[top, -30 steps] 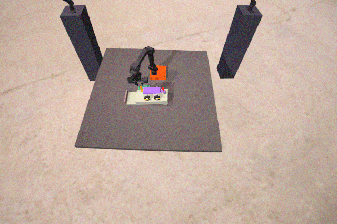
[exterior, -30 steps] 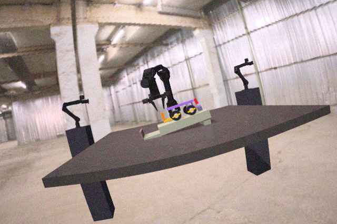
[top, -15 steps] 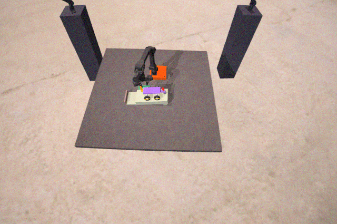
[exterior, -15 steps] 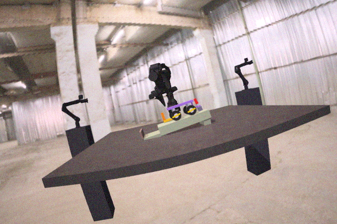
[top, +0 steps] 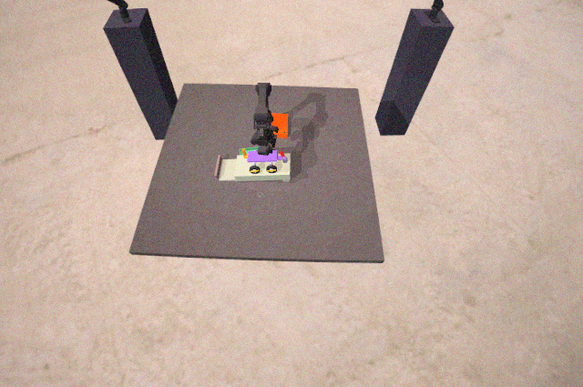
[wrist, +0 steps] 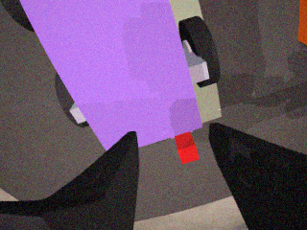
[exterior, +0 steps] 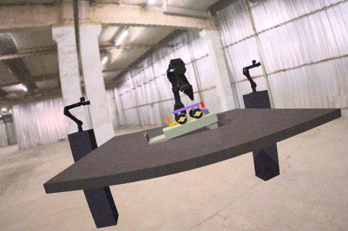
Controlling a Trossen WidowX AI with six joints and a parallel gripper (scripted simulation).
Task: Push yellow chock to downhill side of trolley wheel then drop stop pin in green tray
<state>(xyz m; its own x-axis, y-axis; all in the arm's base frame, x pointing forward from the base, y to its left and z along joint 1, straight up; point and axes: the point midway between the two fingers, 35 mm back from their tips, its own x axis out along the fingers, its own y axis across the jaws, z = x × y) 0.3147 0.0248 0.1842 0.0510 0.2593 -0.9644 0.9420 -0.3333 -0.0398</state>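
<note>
Now: the red-headed stop pin 6 cm to the left of my gripper tip and 6 cm below it. Also, from my gripper tip: yellow chock (14 cm to the right, 10 cm below, 6 cm behind); purple trolley (7 cm below, 5 cm to the right, 1 cm ahead); brown bar (32 cm to the right, 16 cm below, 1 cm behind).
</note>
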